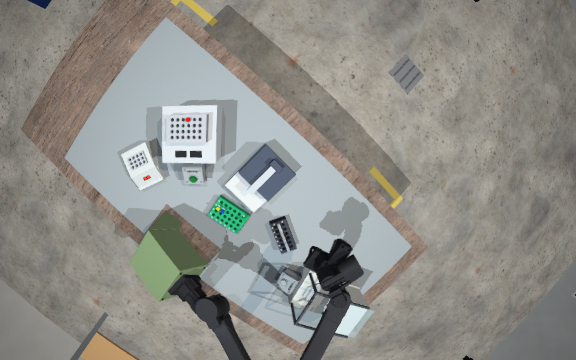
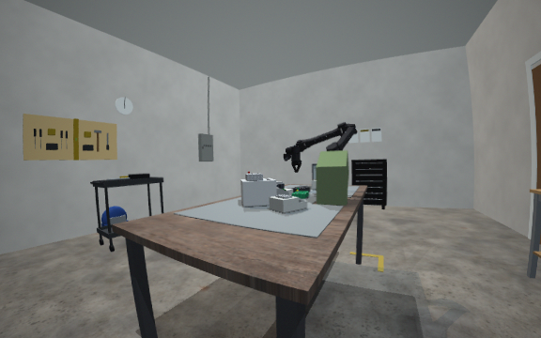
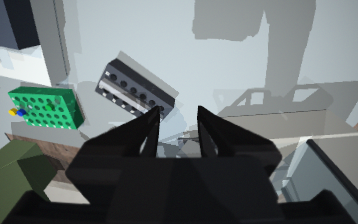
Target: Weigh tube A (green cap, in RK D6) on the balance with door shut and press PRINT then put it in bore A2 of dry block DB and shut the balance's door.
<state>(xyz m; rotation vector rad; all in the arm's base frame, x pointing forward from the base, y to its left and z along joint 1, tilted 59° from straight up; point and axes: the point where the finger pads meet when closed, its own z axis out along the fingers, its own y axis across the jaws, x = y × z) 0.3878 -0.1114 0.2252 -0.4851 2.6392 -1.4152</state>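
Now: the green-capped tube 12 cm behind my hand, 23 cm to the left of it and 13 cm below it. Also, from my hand: magnet block MG: 7 cm behind, 7 cm to the left, 14 cm below; white print key: 20 cm behind, 6 cm to the right, 9 cm below; balance pan: 15 cm behind, 20 cm to the right, 8 cm below.
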